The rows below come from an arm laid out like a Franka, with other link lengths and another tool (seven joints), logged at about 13 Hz.
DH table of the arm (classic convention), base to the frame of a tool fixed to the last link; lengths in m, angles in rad. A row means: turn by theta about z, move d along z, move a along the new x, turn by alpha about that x. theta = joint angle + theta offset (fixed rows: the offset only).
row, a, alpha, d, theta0
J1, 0, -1.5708, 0.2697, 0
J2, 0, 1.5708, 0, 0
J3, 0.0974, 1.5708, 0.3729, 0
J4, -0.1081, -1.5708, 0, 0
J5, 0, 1.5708, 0.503, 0
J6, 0.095, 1.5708, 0, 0
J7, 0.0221, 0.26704, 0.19, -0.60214
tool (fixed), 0, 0, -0.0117, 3.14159
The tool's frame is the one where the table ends.
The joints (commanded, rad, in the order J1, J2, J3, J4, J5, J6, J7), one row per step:
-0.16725 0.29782 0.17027 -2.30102 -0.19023 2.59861 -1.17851
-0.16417 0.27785 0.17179 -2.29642 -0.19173 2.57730 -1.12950
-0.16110 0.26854 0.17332 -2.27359 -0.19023 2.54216 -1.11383
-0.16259 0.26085 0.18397 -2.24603 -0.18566 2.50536 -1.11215
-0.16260 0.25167 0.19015 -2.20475 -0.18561 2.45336 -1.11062
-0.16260 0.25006 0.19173 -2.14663 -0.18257 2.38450 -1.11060
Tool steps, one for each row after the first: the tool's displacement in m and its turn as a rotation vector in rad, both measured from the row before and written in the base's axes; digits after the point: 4 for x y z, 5 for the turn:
0.0040 0.0017 0.0128 -0.00641 -0.00595 -0.04449
0.0083 0.0012 0.0132 -0.00565 0.00171 -0.01550
0.0094 0.0045 0.0150 -0.00150 0.00077 -0.00020
0.0134 0.0016 0.0215 -0.00763 0.00054 -0.00104
0.0165 -0.0020 0.0240 -0.00758 0.00824 -0.00862

